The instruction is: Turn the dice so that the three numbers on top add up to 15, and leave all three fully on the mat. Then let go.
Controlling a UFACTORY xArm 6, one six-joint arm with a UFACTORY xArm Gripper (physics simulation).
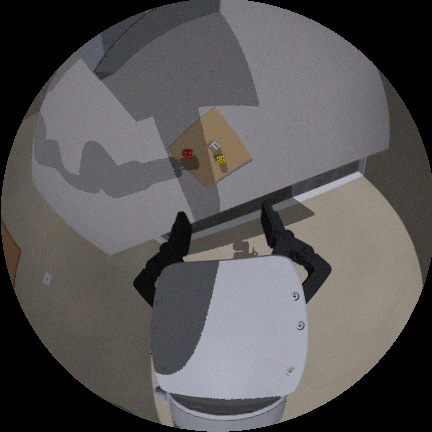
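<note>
A red die lies on the left part of the tan square mat, in shadow. A white die lies near the middle of the mat, and a yellow die lies close by, below and a little right of it. All three are within the mat's edges. The pips are too small to read surely. My gripper is open and empty, with its fingers wide apart, back from the mat and apart from all the dice.
The mat lies on a grey speckled table. The table's near edge runs between the mat and my fingers, with the beige floor beyond it. Shadows of the arm fall across the table and the left part of the mat.
</note>
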